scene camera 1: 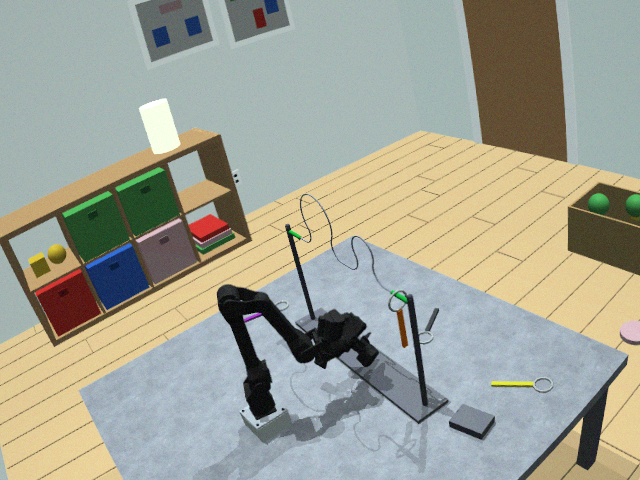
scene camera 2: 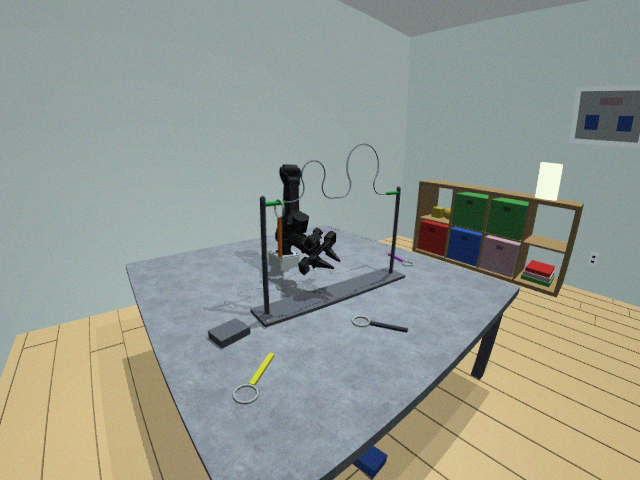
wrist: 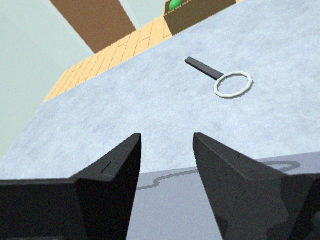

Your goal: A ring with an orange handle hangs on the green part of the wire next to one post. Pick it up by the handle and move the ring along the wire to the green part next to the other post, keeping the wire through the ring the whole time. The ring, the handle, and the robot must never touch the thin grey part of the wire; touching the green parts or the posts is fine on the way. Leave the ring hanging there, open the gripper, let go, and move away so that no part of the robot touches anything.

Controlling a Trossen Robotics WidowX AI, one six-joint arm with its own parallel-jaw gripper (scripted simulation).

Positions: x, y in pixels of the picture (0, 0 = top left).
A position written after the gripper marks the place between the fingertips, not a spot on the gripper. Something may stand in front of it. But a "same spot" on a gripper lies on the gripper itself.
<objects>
gripper: scene camera 1; scene camera 2; wrist 167, 139
grey block: scene camera 1; scene camera 2; not seen in the wrist view (out of frame)
same spot on grey block: [scene camera 1: 474, 422] = [scene camera 2: 222, 329]
same spot on gripper: [scene camera 1: 363, 341] = [scene camera 2: 312, 257]
</objects>
